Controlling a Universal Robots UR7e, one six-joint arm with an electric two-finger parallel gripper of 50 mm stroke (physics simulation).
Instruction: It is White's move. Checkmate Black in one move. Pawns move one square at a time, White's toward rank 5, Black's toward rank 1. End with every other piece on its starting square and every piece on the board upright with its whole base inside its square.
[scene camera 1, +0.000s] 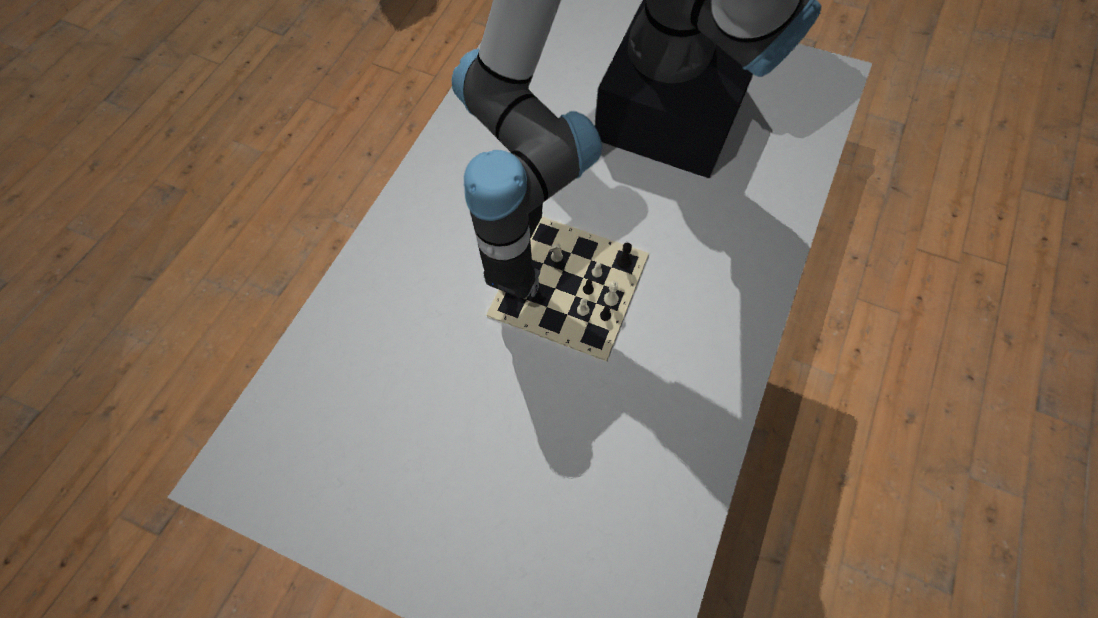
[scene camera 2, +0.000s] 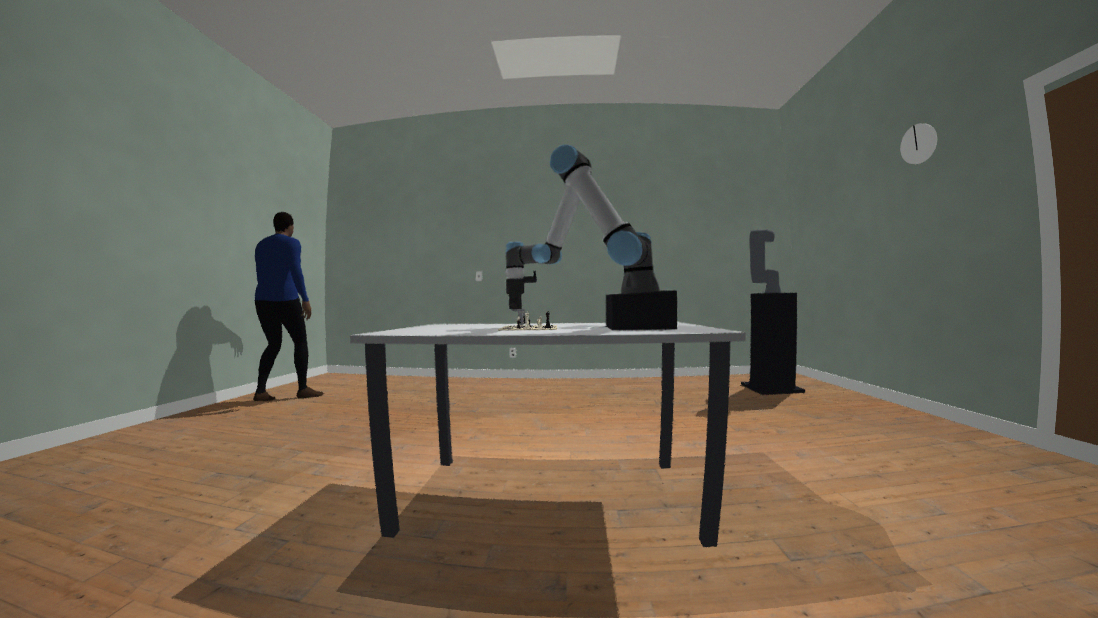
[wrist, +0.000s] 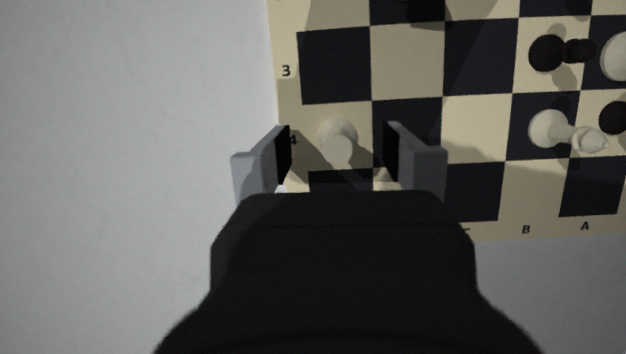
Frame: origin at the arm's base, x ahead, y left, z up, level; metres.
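Where they show: gripper, fingertip midpoint: (scene camera 1: 519, 285) (scene camera 2: 521, 324) (wrist: 336, 143); arm's base, origin of the base link: (scene camera 1: 670, 48) (scene camera 2: 640, 292).
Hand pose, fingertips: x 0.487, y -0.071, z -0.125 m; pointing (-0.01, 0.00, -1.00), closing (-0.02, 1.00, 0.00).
Observation:
Things, the pixels of their centre, and the offset from my fingertips. Level surfaces: height alone.
- chessboard, body centre: (wrist: 477, 58) (scene camera 1: 569, 284) (scene camera 2: 529, 327) dx -0.044, dy +0.076, dz -0.010 m
- white pawn, body centre: (scene camera 1: 597, 268) dx -0.083, dy +0.111, dz +0.009 m
- tall black piece, body centre: (scene camera 1: 626, 252) (scene camera 2: 547, 319) dx -0.123, dy +0.147, dz +0.025 m
- tall white piece, body centre: (scene camera 1: 612, 291) dx -0.045, dy +0.154, dz +0.025 m
- slim white piece, body centre: (wrist: 573, 135) (scene camera 1: 583, 304) dx -0.006, dy +0.118, dz +0.015 m
- pale table, its level: dz -0.013 m
My gripper (scene camera 1: 530, 293) (scene camera 2: 516, 310) (wrist: 336, 143) is open and empty, pointing down over the chessboard (scene camera 1: 551, 320) (wrist: 407, 65). In the wrist view its fingers straddle a white piece (wrist: 337, 131), upright on E4; the arm hides it in scene camera 1. A white piece (scene camera 1: 557, 254) stands on D2, a white pawn (scene camera 1: 597, 269) on B2. A tall black piece (scene camera 1: 626, 253) (scene camera 2: 547, 319) stands on A1. A black pawn (scene camera 1: 587, 287) (wrist: 546, 52) is on B3, a tall white piece (scene camera 1: 612, 294) (wrist: 616, 57) on A3, a slim white piece (scene camera 1: 583, 307) (wrist: 547, 129) on B4, a black pawn (scene camera 1: 605, 313) (wrist: 612, 117) on A4.
The board lies on a pale table (scene camera 1: 368, 399) (scene camera 2: 453, 333). The robot's black base block (scene camera 1: 660, 126) (scene camera 2: 641, 310) stands behind the board. The forearm and wrist reach over the board's E side. A person (scene camera 2: 278, 268) stands in the room away from the table.

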